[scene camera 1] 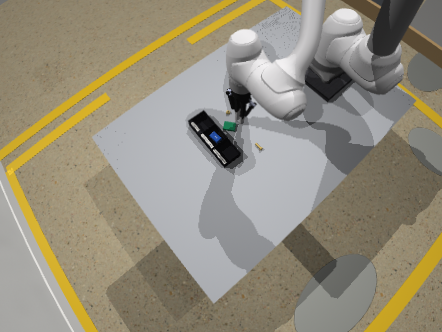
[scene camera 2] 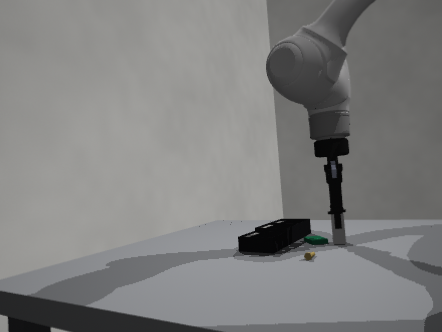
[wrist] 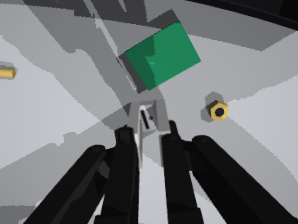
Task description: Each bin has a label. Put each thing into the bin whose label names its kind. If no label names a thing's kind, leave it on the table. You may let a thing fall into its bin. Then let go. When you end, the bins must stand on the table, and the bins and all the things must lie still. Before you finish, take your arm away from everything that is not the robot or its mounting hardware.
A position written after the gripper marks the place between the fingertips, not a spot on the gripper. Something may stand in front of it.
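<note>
The gripper [scene camera 2: 339, 242] also appears in the wrist view, where the gripper [wrist: 149, 114] can be seen again. The scene includes a flat green board [wrist: 165, 54] as well.
</note>
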